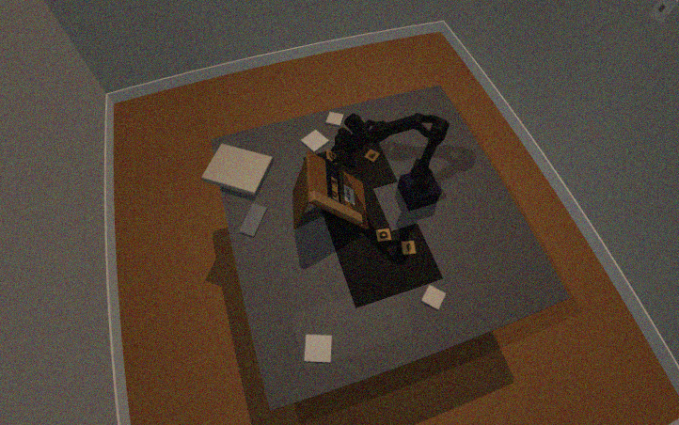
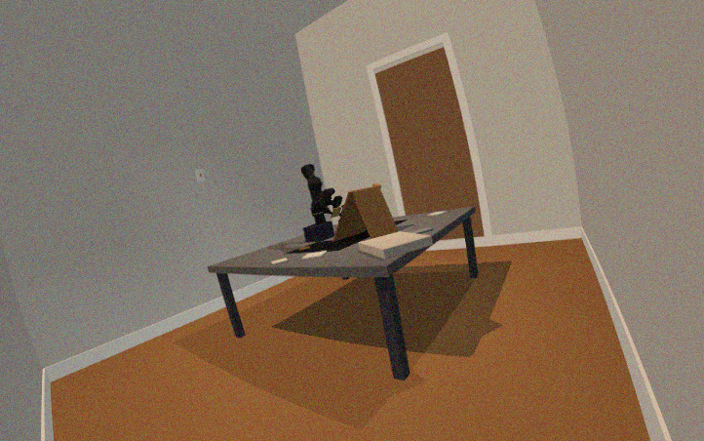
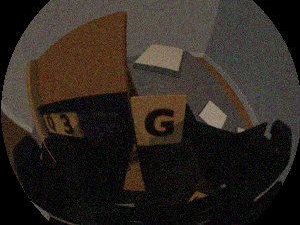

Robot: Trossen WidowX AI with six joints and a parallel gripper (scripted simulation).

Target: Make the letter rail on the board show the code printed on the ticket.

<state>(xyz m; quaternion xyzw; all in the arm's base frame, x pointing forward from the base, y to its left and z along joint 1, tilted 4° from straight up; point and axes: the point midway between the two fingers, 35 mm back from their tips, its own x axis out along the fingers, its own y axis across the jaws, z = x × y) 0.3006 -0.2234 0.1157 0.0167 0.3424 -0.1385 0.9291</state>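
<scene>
My gripper tip is 2 cm past the white ticket, 16 cm to the right of it and 8 cm above it. The rest, counted from my gripper tip: black mat (12 cm behind, 23 cm to the left, 17 cm below); grey slab (40 cm ahead, 9 cm to the left, 17 cm below); letter tile (23 cm behind, 6 cm to the right, 17 cm below).
</scene>
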